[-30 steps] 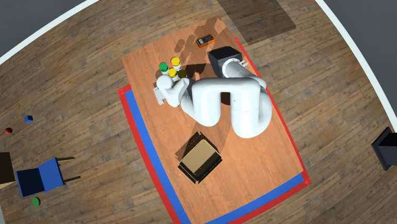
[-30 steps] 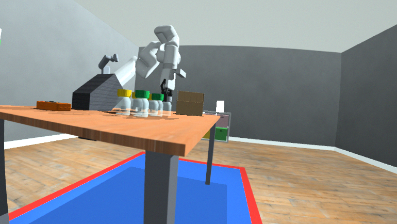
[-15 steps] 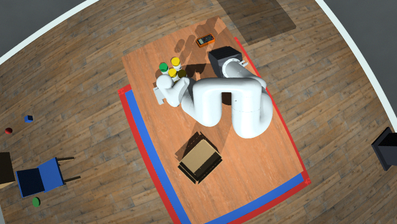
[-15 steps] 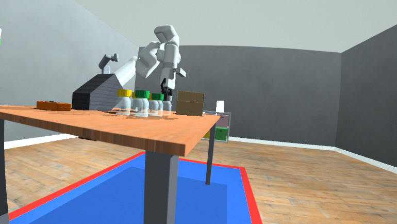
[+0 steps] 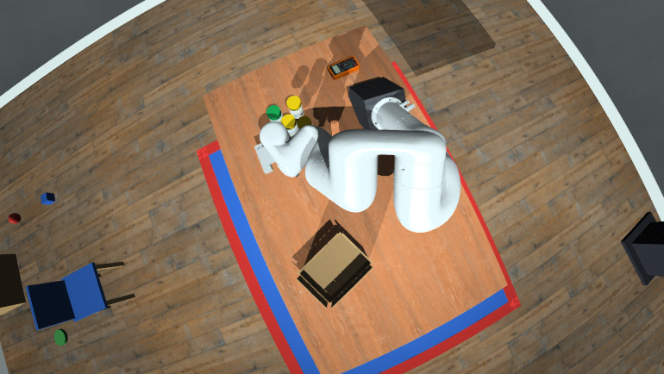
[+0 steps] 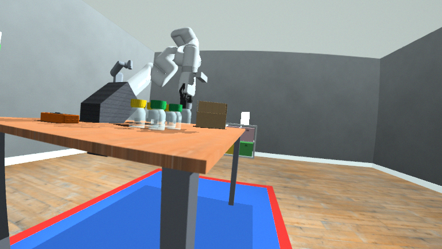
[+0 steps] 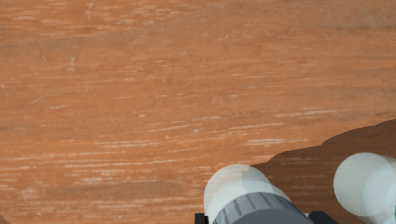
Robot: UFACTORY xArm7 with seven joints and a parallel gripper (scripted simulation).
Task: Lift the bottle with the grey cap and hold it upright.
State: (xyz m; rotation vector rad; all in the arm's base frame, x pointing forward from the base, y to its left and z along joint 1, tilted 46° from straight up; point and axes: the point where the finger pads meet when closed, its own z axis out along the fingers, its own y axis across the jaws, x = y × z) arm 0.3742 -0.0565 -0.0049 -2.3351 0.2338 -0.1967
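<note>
Now: hand 80 mm past the red-capped bottle, 20 mm to the right of it and 70 mm above it. From my hand the other things lie so: grey-capped bottle (40 mm below); orange meter (400 mm behind, 280 mm to the right, 100 mm below).
</note>
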